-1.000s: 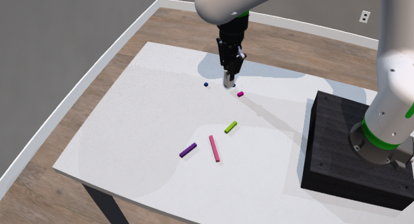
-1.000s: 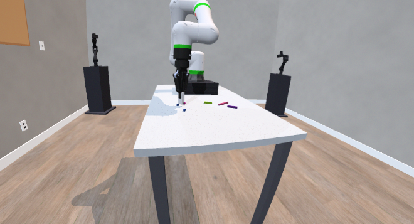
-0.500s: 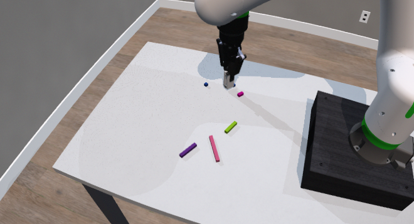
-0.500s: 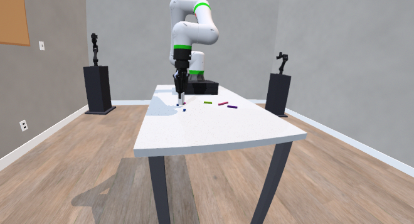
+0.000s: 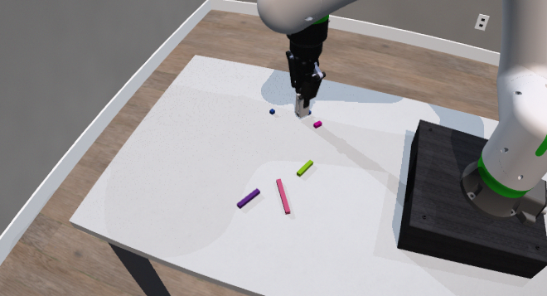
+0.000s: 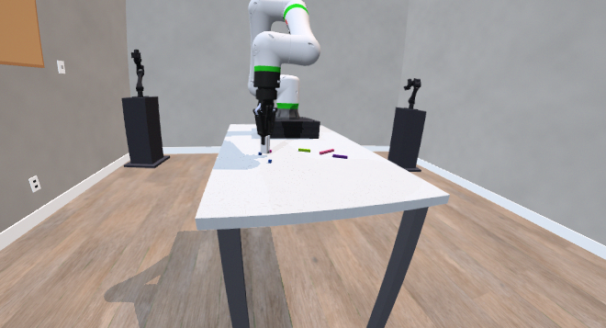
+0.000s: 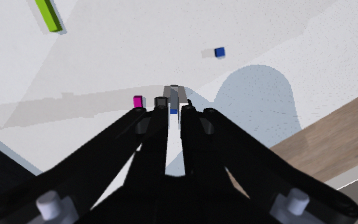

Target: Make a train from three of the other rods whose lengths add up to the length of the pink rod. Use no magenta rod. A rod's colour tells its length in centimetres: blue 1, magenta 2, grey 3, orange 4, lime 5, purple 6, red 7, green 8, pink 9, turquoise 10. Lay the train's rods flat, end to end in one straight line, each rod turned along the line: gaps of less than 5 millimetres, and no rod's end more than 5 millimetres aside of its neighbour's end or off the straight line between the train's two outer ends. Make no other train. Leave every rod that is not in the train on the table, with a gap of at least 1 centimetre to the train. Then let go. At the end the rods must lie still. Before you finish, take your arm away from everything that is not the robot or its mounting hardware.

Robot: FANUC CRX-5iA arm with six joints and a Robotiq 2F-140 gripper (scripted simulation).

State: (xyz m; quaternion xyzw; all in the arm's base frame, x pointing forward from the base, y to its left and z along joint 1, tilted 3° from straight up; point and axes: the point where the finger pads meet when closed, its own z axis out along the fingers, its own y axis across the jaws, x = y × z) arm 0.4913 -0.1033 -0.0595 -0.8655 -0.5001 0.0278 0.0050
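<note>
The magenta rod is 50 mm behind my hand, 10 mm to the left of it and 40 mm below it. The rest, counted from my hand: grey rod: 30 mm below; lime rod: 80 mm behind, 160 mm to the left, 40 mm below; pink rod: 70 mm behind, 250 mm to the left, 40 mm below.
</note>
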